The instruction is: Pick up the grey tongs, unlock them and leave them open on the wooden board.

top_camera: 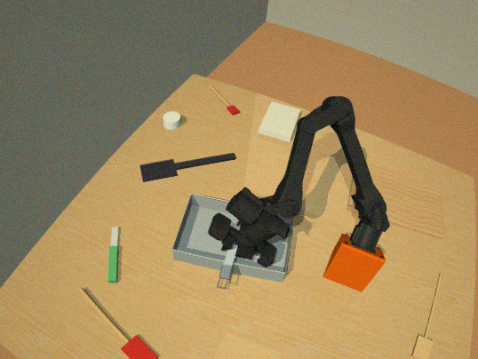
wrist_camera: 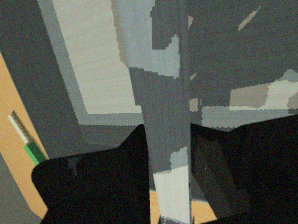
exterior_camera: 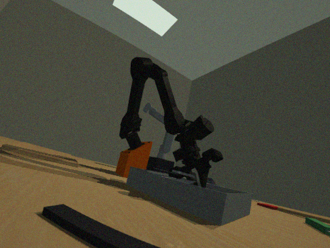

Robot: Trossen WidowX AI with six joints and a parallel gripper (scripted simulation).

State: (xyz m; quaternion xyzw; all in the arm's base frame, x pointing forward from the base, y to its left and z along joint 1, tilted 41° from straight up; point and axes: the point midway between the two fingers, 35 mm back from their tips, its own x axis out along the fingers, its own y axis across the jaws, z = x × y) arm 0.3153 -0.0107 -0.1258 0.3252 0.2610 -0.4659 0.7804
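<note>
Right now my gripper tip is 5 cm to the left of the grey roasting tin and 1 cm past it. The rest, counted from my gripper tip: wooden board (48 cm behind, 42 cm to the right, 2 cm below); black spatula (26 cm to the right, 25 cm ahead, 3 cm below); white block (61 cm to the right, 2 cm below, 2 cm ahead).
</note>
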